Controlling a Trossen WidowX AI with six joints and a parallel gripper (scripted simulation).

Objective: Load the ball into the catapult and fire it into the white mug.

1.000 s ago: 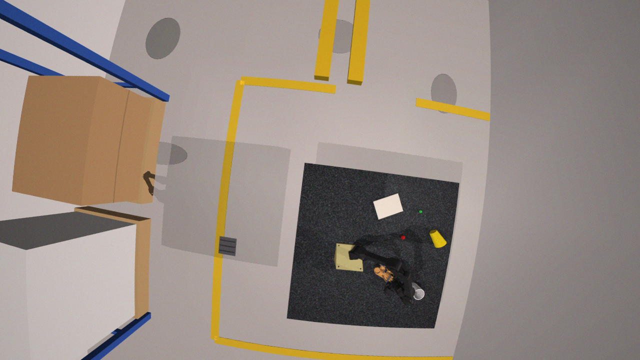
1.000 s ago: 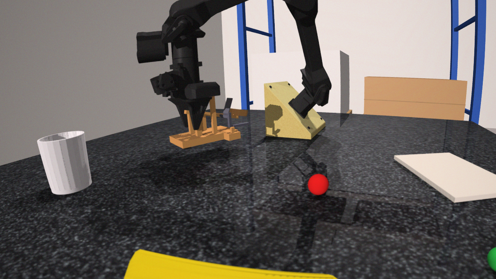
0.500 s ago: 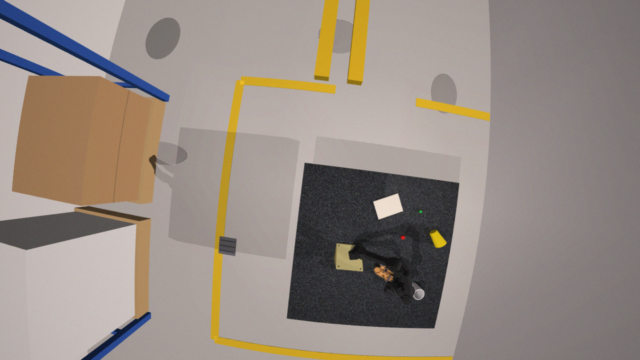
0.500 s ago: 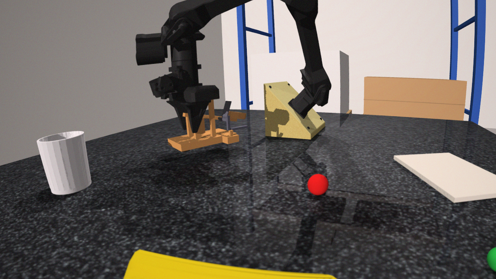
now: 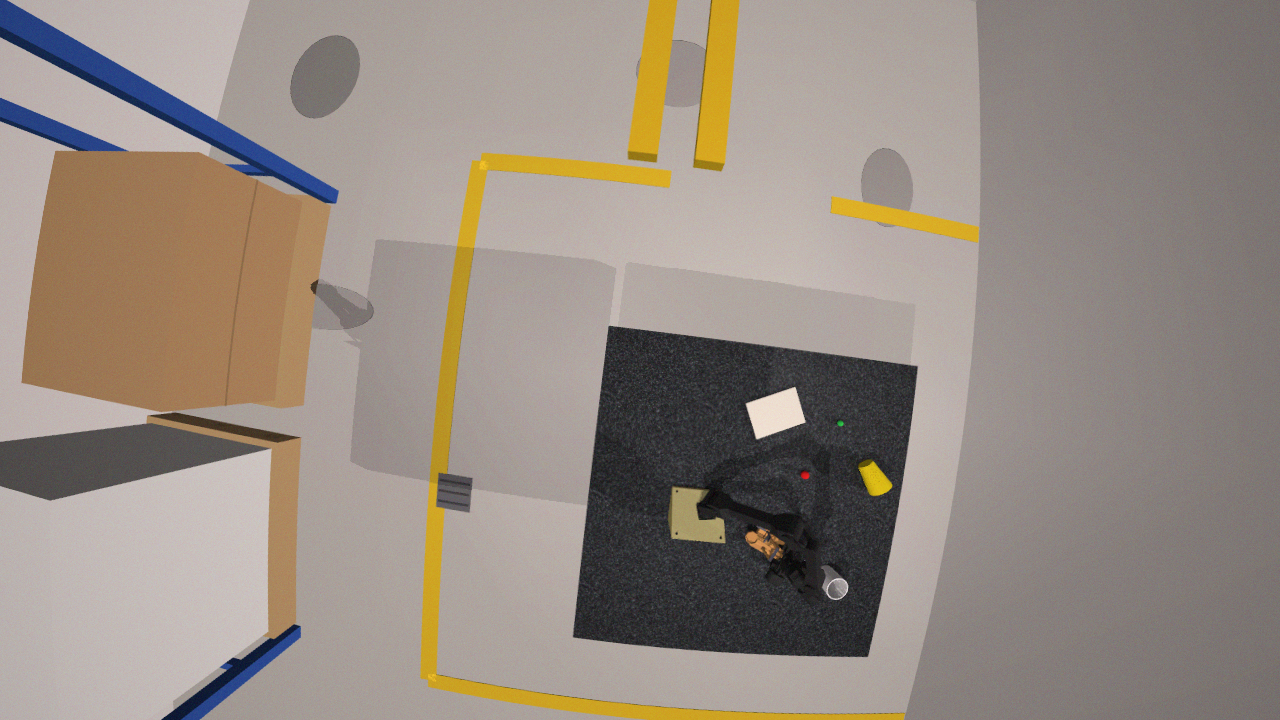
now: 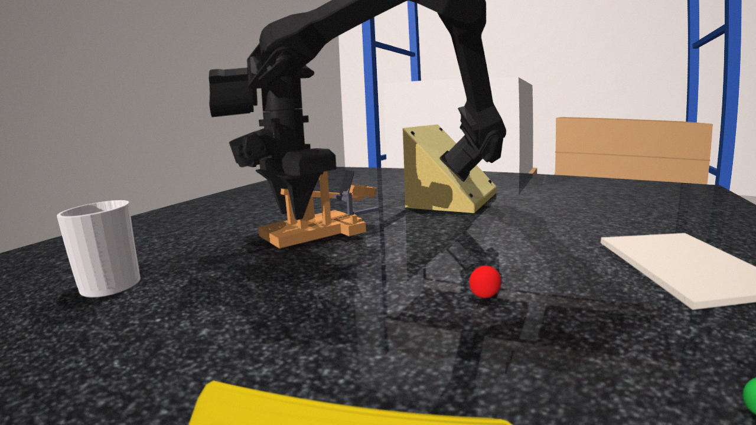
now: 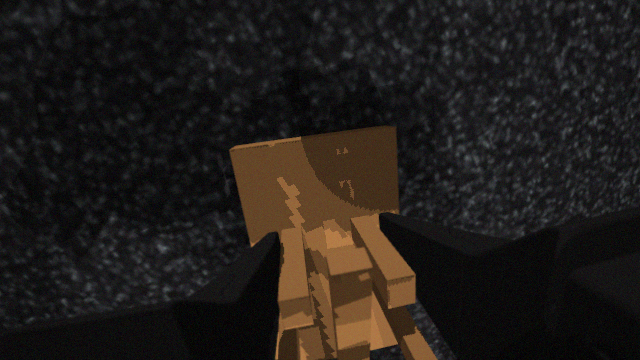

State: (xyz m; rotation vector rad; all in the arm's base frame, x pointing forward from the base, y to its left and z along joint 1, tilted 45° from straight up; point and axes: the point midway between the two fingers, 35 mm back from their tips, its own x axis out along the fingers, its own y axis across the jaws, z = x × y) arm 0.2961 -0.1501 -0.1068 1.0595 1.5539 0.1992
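My gripper tip is now 110 mm short of the red ball, 300 mm to the right of it and 20 mm above it. The rest, counted from my gripper tip: white flat slab: 10 mm behind, 540 mm to the left, 30 mm below; then catapult: 50 mm behind, 50 mm to the left, 20 mm above; then white mug: 230 mm ahead, 140 mm to the right, 10 mm below.
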